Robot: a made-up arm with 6 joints.
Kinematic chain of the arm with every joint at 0, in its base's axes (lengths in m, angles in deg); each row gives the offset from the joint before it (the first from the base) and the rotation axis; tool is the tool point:
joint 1: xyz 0 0 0.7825 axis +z
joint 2: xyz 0.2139 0 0 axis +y
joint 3: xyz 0 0 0.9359 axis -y
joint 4: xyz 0 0 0.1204 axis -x
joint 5: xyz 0.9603 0 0 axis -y
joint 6: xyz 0.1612 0 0 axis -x
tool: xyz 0 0 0
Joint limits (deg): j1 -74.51..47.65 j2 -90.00..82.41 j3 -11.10..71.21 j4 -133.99..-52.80 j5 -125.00..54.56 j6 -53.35..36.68
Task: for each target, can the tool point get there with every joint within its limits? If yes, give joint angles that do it. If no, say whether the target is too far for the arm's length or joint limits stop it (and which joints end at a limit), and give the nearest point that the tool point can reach.
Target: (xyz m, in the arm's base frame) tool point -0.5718 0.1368 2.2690
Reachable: yes | joints -9.84 -67.07 13.68 -89.08 -13.29 -24.93
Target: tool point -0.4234 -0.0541 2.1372
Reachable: yes | joints 27.00 -65.12 8.15 -64.99 -80.30 -5.54
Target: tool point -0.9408 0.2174 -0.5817
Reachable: no: joint limits stop it (at a limit: joint 2, joint 3, joint 4, joint 5) | nearest point -1.5732 0.3635 0.8612 | short by 1.582 m
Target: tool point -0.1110 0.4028 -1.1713
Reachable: no: joint limits stop it (at a limit: joint 1, joint 2, joint 3, joint 4) | nearest point 0.7120 0.8916 -0.1874 | short by 1.373 m
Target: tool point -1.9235 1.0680 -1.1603
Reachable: no: too far | nearest point -1.4791 0.8213 0.8665 | short by 2.090 m
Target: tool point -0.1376 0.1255 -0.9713
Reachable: no: joint limits stop it (at a limit: joint 1, joint 2, joint 3, joint 4) | nearest point 0.7011 0.8930 -0.1782 | short by 1.386 m
